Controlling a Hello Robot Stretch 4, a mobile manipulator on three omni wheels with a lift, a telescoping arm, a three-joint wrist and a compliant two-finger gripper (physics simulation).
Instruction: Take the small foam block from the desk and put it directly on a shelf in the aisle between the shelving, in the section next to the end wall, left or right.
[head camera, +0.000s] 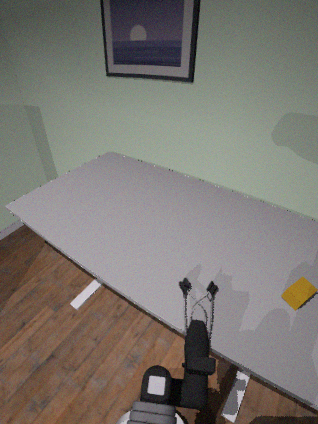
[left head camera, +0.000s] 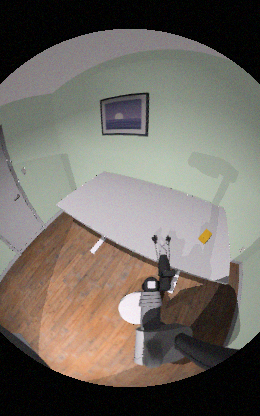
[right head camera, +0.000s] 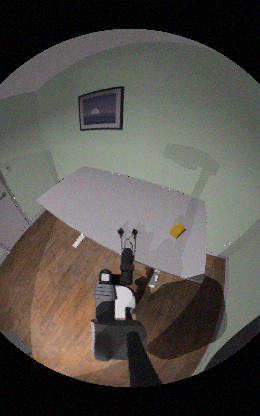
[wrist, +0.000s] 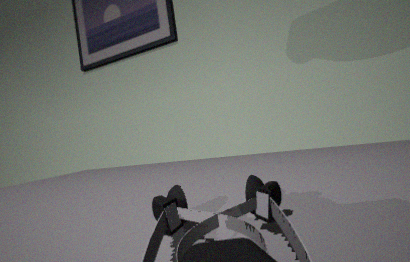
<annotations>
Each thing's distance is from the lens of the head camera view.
my gripper (head camera: 198, 280): 70 cm
grey desk (head camera: 141, 229): 87 cm
</annotations>
